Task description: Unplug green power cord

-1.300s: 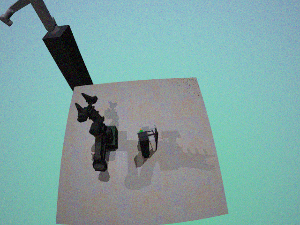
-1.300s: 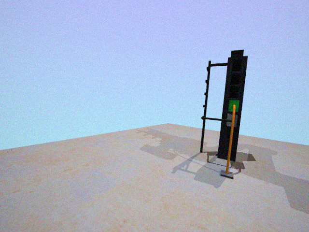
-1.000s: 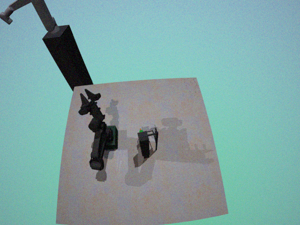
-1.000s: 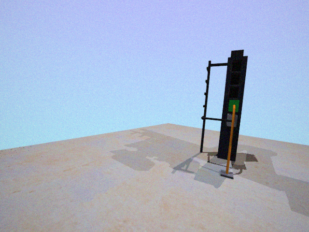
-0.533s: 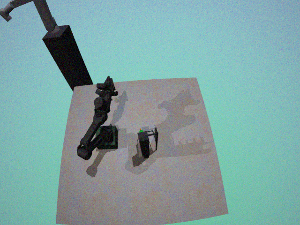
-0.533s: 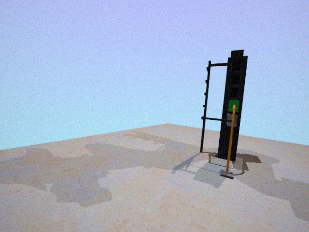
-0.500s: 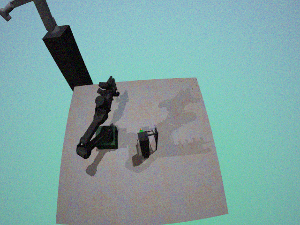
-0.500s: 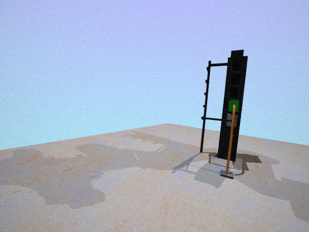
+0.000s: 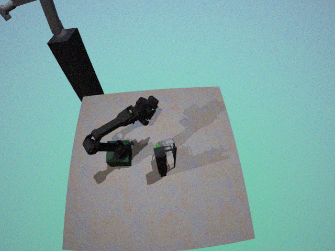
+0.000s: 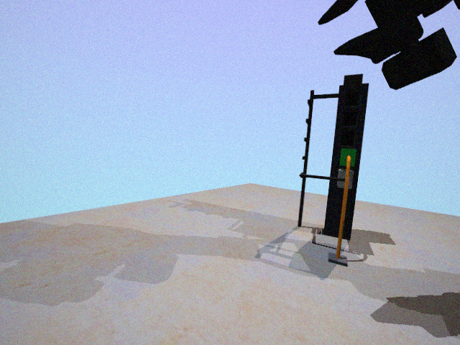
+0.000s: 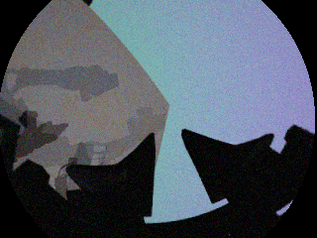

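Right now my gripper tip is 240 mm to the left of the plug, 120 mm above it and 40 mm short of it.
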